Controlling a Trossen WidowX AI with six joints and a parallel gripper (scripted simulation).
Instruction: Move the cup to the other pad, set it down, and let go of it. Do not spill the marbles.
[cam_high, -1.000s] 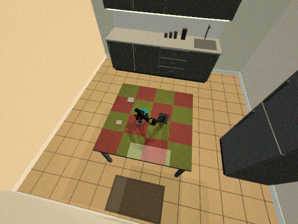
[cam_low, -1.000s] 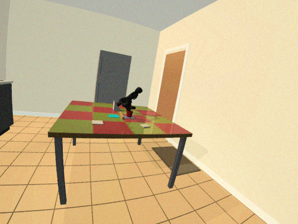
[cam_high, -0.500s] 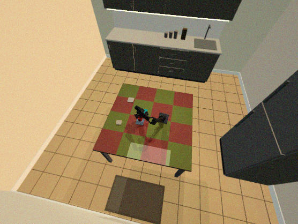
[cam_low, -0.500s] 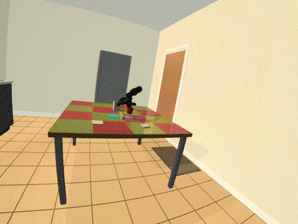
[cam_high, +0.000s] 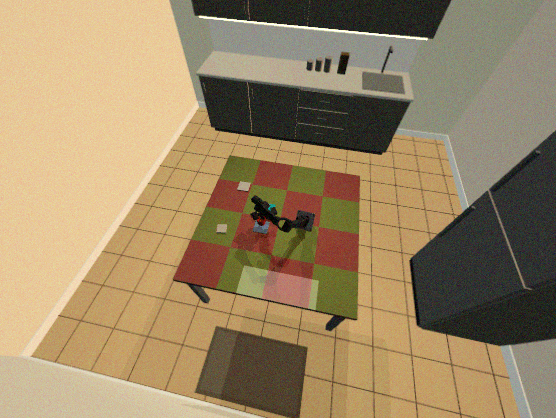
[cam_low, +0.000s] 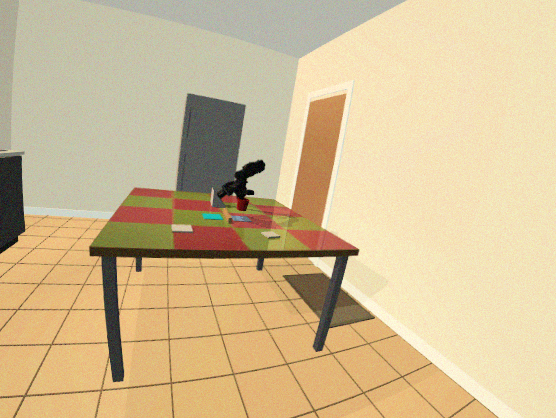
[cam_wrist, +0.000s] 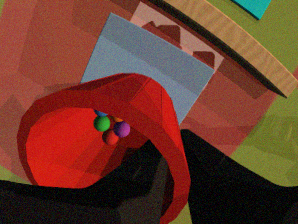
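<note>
Right now the cyan pad is 170 mm to the right of my gripper tip, 100 mm below it and 10 mm ahead of it. Also, from my gripper tip: grey-blue pad: 100 mm below, 30 mm ahead, 20 mm to the left; then red cup: 30 mm ahead, 10 mm to the left; then wooden bar: 90 mm below, 80 mm to the right, 20 mm ahead.
</note>
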